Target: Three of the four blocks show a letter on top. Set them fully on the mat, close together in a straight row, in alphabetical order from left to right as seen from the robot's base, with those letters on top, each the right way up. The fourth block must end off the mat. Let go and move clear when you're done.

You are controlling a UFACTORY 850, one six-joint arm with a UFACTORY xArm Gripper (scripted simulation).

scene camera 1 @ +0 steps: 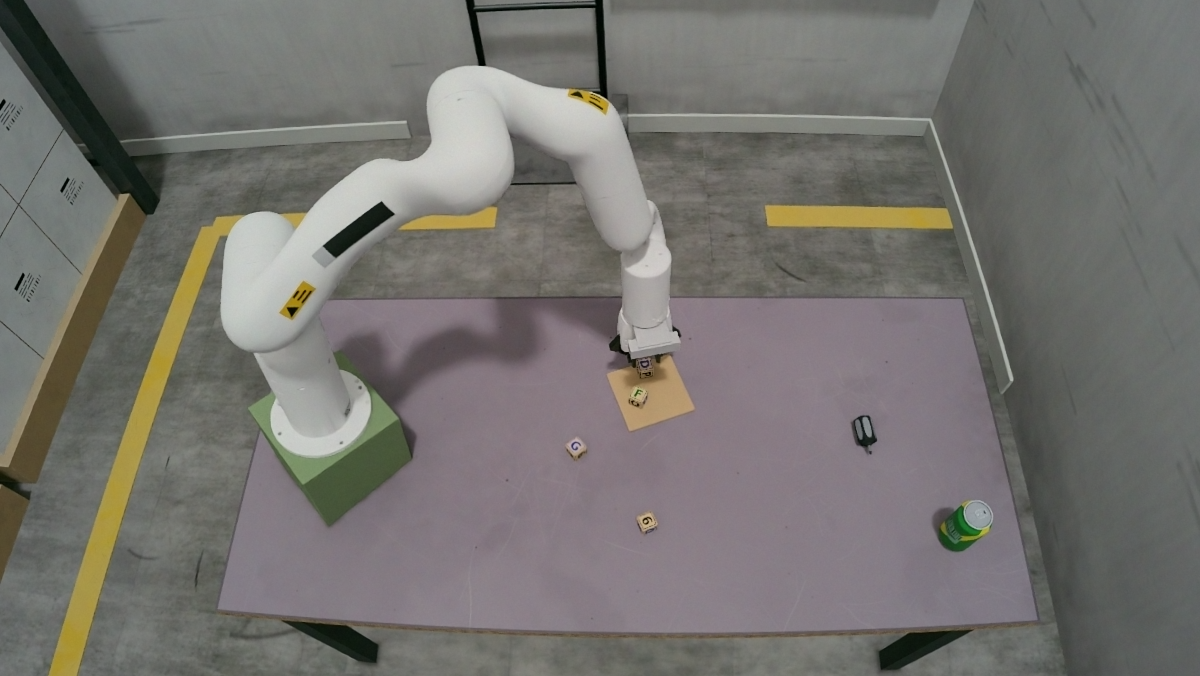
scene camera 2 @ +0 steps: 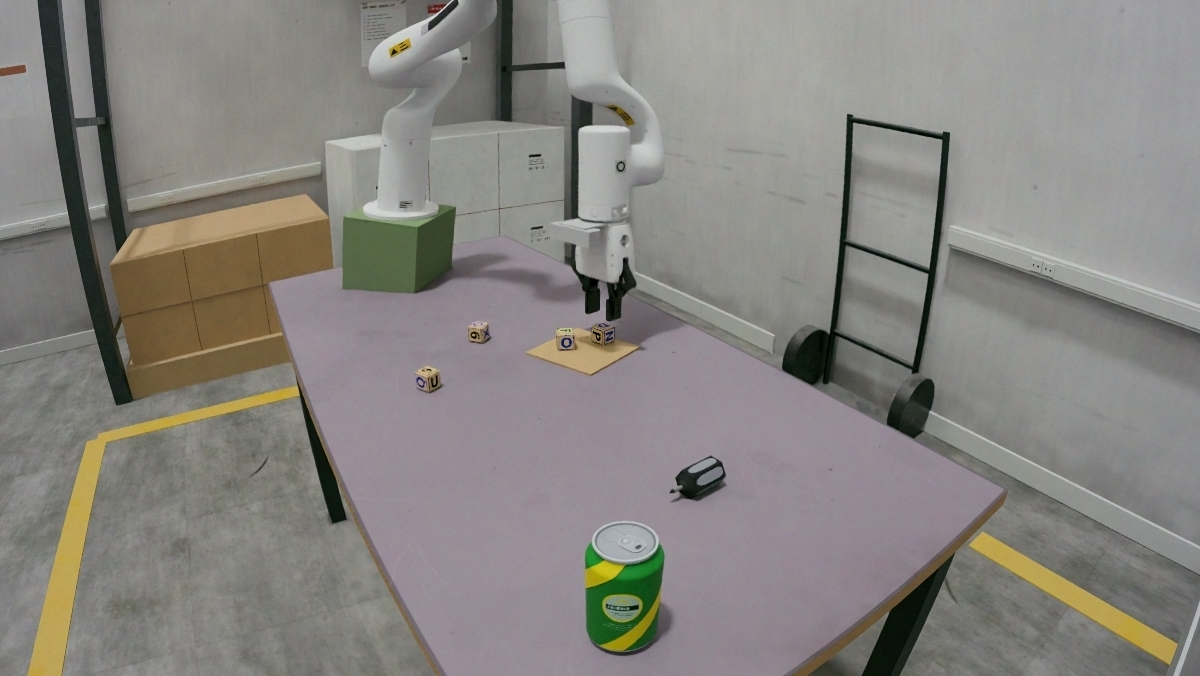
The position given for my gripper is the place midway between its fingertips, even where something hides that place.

Observation:
In view: my gripper [scene camera 2: 603,315], a tan mat [scene camera 1: 667,397] and a black tool [scene camera 2: 697,478].
The tan mat shows as well in scene camera 2 [scene camera 2: 589,358]. My gripper is seen too in scene camera 1 [scene camera 1: 644,359].

